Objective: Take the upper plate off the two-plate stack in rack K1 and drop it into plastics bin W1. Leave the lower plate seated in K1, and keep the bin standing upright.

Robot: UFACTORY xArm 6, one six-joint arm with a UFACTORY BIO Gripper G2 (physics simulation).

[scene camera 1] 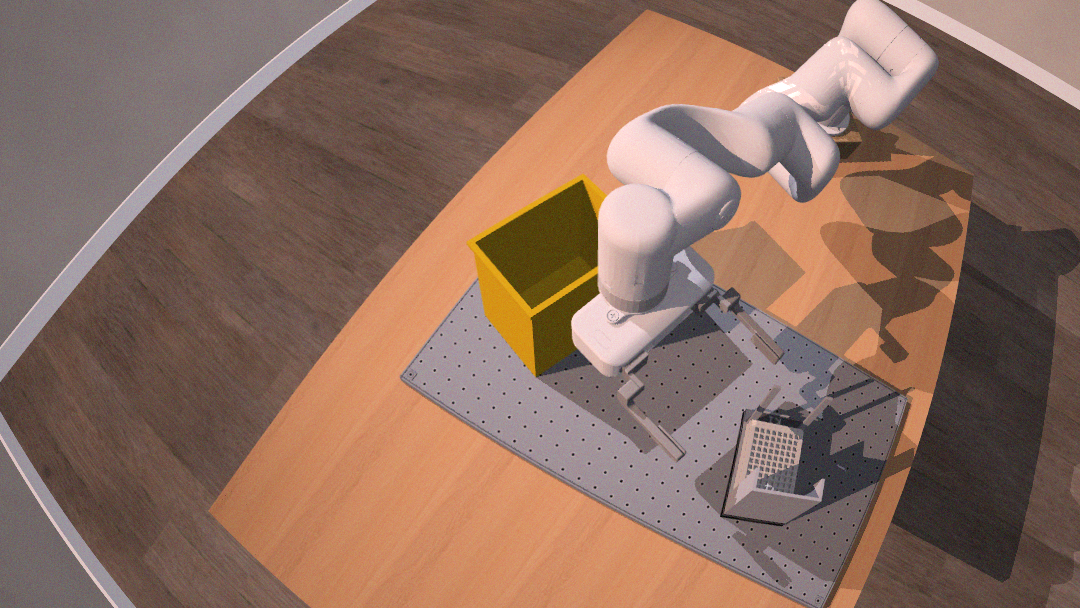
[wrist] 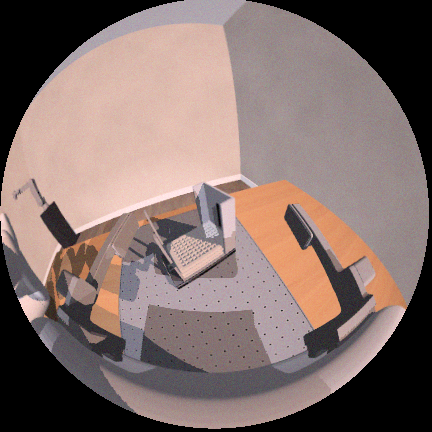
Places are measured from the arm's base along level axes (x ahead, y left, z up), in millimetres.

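Pixels of known places: hand, its tool point: (scene camera 1: 721,393) (wrist: 209,232).
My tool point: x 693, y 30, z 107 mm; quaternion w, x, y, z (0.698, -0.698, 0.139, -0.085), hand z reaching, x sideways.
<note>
Ahead of a thing's pixels: the offset from my tool point to its top centre. Level surfaces: height alone.
A pale plate {119 mm left, 11 mm back, 144 mm down} (scene camera 1: 772,450) (wrist: 192,251) with a grid of wells lies in rack K1, a light-walled rack {116 mm left, 20 mm back, 41 mm down} (scene camera 1: 789,508) (wrist: 229,227) with a dark base edge. I cannot tell the stack's two layers apart. The plastics bin W1, a yellow open bin {258 mm right, 86 mm back, 11 mm down} (scene camera 1: 507,311), stands upright in the scene view and does not show in the wrist view. My gripper (scene camera 1: 725,404) (wrist: 210,211) is open and empty. Its long fingers are spread wide and point toward the rack, with the fingertips short of it in the scene view. The arm hides part of the bin's right side.
A grey perforated board {191 mm down} (scene camera 1: 468,385) (wrist: 270,292) lies on the wooden table {204 mm down} (scene camera 1: 340,453) (wrist: 270,225), under the rack. The bin stands at the board's left end. The rack has upright walls at its end, and thin uprights near its other end. Arm shadows cross the board.
</note>
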